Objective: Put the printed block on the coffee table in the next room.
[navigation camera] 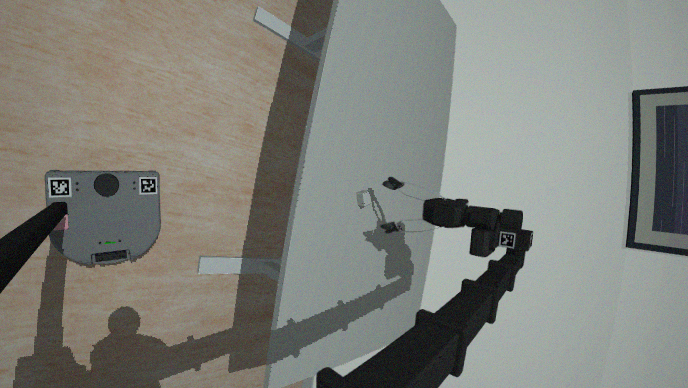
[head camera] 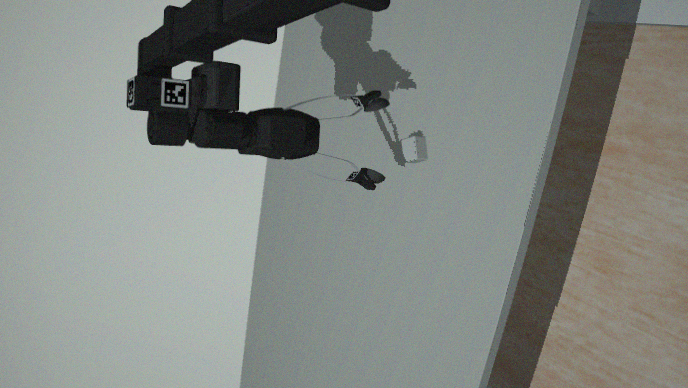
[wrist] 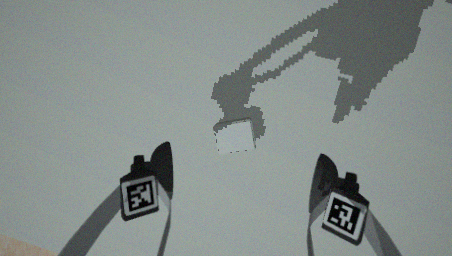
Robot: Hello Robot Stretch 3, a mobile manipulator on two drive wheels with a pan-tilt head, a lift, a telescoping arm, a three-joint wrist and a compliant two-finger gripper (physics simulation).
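Where they show: gripper, fingertip midpoint: [navigation camera: 383, 204] [head camera: 383, 141] [wrist: 241, 167]; robot's base, link origin: [navigation camera: 106, 183].
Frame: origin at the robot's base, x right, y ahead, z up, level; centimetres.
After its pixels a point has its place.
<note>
The printed block [head camera: 414, 148] @(x 59.2, y -1.5, z 74.9 cm) [navigation camera: 362, 199] @(x 59.0, y -1.6, z 74.3 cm) [wrist: 235, 136] @(x 60.7, y -1.4, z 74.9 cm) is a small, pale grey-white block. It lies on a light grey table top [head camera: 400, 300] @(x 63.2, y 25.3, z 72.0 cm) [navigation camera: 380, 100] @(x 68.9, y 29.2, z 72.0 cm) [wrist: 75, 75] @(x 66.2, y 17.8, z 72.0 cm), partly in the arm's shadow. My gripper [head camera: 375, 140] @(x 59.5, y -2.3, z 81.2 cm) [navigation camera: 392, 205] @(x 59.5, y -2.3, z 81.2 cm) [wrist: 241, 167] @(x 59.5, y -2.3, z 81.2 cm) is open and empty above the table, its fingers wide apart. In the wrist view the block shows beyond the fingertips, between their lines and nearer the left finger, apart from both. The frames do not tell whether this is the coffee table.
The table's long edge [head camera: 525, 225] @(x 40.0, y 8.4, z 71.7 cm) [navigation camera: 302, 155] @(x 40.3, y 9.8, z 70.6 cm) faces my base [navigation camera: 112, 220] @(x 1.2, y -11.5, z 16.0 cm), which stands on the wooden floor [head camera: 635, 250] @(x 51.6, y 20.6, z 0.0 cm) [navigation camera: 175, 125] @(x 25.4, y 24.0, z 0.0 cm). Pale table feet [navigation camera: 227, 265] reach out from under the table. A light wall stands behind the table, with a framed picture [navigation camera: 635, 170] @(x 120.1, y 11.2, z 142.9 cm) on it.
</note>
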